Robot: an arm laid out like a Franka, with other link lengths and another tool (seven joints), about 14 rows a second.
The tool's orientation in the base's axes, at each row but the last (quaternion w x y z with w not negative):
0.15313, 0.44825, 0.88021, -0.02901
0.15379, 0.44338, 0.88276, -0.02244
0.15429, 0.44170, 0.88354, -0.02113
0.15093, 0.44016, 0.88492, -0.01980
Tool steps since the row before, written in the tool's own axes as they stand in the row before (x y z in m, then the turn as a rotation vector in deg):
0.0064, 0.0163, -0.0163, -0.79, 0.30, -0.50
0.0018, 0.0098, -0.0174, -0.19, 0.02, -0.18
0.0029, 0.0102, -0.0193, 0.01, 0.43, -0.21
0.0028, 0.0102, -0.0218, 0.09, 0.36, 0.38
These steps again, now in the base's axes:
0.0055, 0.0178, 0.0150, 0.55, -0.34, 0.74
0.0024, 0.0104, 0.0170, 0.08, -0.10, 0.23
0.0015, 0.0118, 0.0185, 0.28, 0.31, 0.24
0.0010, 0.0121, 0.0210, 0.33, 0.23, -0.35

